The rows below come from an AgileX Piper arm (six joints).
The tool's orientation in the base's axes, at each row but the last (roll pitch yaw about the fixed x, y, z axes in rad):
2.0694 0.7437 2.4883
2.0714 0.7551 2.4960
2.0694 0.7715 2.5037
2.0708 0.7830 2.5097
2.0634 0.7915 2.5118
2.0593 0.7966 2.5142
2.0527 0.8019 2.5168
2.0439 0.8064 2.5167
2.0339 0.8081 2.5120
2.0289 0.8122 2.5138
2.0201 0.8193 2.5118
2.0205 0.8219 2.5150
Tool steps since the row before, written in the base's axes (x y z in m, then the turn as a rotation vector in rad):
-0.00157 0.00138 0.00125 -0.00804 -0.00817 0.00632
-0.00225 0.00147 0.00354 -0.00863 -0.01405 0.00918
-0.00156 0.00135 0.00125 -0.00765 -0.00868 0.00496
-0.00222 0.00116 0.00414 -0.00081 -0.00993 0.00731
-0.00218 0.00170 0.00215 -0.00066 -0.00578 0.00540
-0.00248 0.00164 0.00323 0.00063 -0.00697 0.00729
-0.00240 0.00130 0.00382 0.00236 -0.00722 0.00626
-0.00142 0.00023 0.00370 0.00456 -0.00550 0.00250
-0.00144 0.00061 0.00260 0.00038 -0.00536 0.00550
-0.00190 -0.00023 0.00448 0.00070 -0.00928 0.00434
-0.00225 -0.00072 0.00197 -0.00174 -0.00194 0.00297
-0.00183 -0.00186 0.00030 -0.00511 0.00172 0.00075
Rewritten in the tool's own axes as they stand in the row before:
0.00069 0.00212 -0.00099 -0.00323 -0.00051 -0.01267
-0.00047 0.00379 -0.00228 -0.00743 -0.00295 -0.01710
0.00060 0.00212 -0.00098 -0.00276 -0.00179 -0.01215
-0.00117 0.00393 -0.00257 -0.00885 -0.00275 -0.00817
0.00041 0.00311 -0.00156 -0.00586 -0.00085 -0.00529
-0.00023 0.00381 -0.00217 -0.00843 -0.00088 -0.00550
-0.00086 0.00392 -0.00244 -0.00877 -0.00213 -0.00394
-0.00178 0.00281 -0.00216 -0.00659 -0.00372 -0.00011
-0.00083 0.00243 -0.00161 -0.00637 -0.00068 -0.00425
-0.00229 0.00310 -0.00298 -0.00729 -0.00438 -0.00576
-0.00049 0.00130 -0.00274 -0.00199 0.00087 -0.00330
0.00005 -0.00068 -0.00254 0.00296 0.00316 -0.00330

